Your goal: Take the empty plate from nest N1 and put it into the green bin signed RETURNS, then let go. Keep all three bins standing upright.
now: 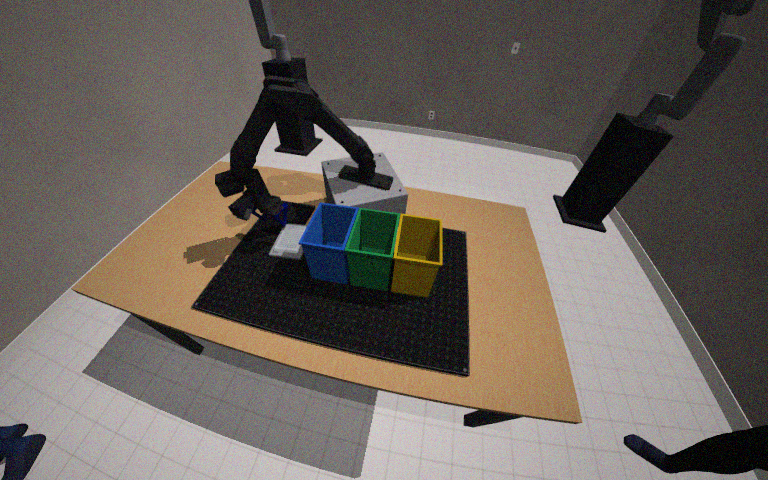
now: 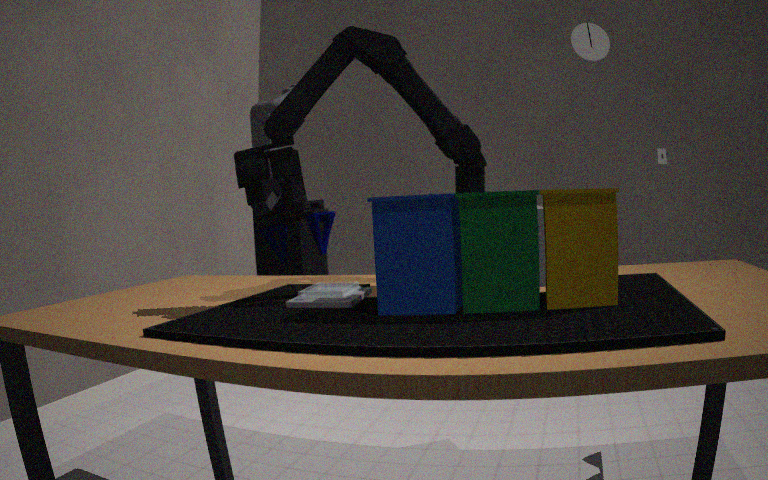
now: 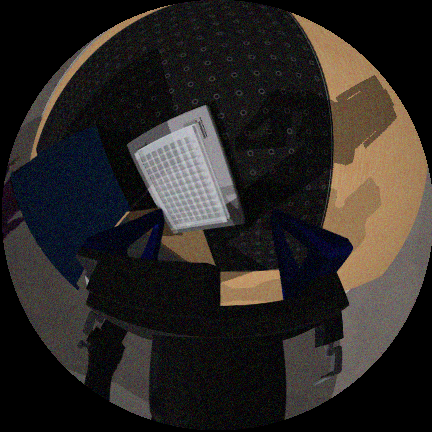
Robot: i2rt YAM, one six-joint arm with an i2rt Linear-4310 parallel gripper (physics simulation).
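Frame: origin at the arm's base, x ahead, y left, z up, level; centimetres.
Where they show: gripper, fingertip midpoint: (image 1: 275, 222) (image 2: 303, 258) (image 3: 216, 214); arm's base, link origin: (image 1: 366, 178).
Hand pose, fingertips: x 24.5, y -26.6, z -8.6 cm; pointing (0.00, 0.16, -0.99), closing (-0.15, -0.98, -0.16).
Note:
Things, the pixels of their top centre, and the offset from my fingertips. Level surfaces: height alone.
- white multi-well plate, top centre: (image 3: 179, 186) (image 2: 329, 286) (image 1: 290, 236) dz -5.2, dx +0.4, dy +5.4 cm
- light grey nest, top centre: (image 3: 182, 182) (image 2: 330, 292) (image 1: 291, 238) dz -6.3, dx +0.4, dy +5.4 cm
- green bin, top centre: (image 2: 500, 192) (image 1: 374, 230) dz +10.2, dx +2.9, dy +37.9 cm
- blue bin, top centre: (image 2: 421, 195) (image 3: 33, 237) (image 1: 330, 224) dz +10.2, dx +4.2, dy +24.8 cm
- yellow bin, top centre: (image 2: 576, 189) (image 1: 419, 237) dz +10.2, dx +1.5, dy +51.1 cm
- black mat, surface height: dz -7.8 cm
- wooden table, surface height: dz -9.1 cm
The white multi-well plate (image 1: 292, 236) (image 2: 330, 290) (image 3: 182, 180) lies in a light grey nest (image 2: 322, 302) (image 3: 216, 155) on the black mat, left of the bins. The nest label is too small to read. My gripper (image 1: 270, 217) (image 2: 303, 255) (image 3: 216, 214) is open, with its blue fingers above and behind the plate and nothing between them. The green bin (image 1: 370, 271) (image 2: 498, 254) stands upright between the blue bin (image 1: 328, 263) (image 2: 416, 260) (image 3: 70, 195) and the yellow bin (image 1: 416, 277) (image 2: 582, 249), which are also upright. No RETURNS sign is readable.
The black mat (image 1: 362, 322) (image 2: 441, 336) (image 3: 280, 60) lies on the wooden table (image 1: 509, 316) (image 2: 90, 308). The blue bin is close beside the nest. The grey base box (image 1: 368, 195) stands behind the bins.

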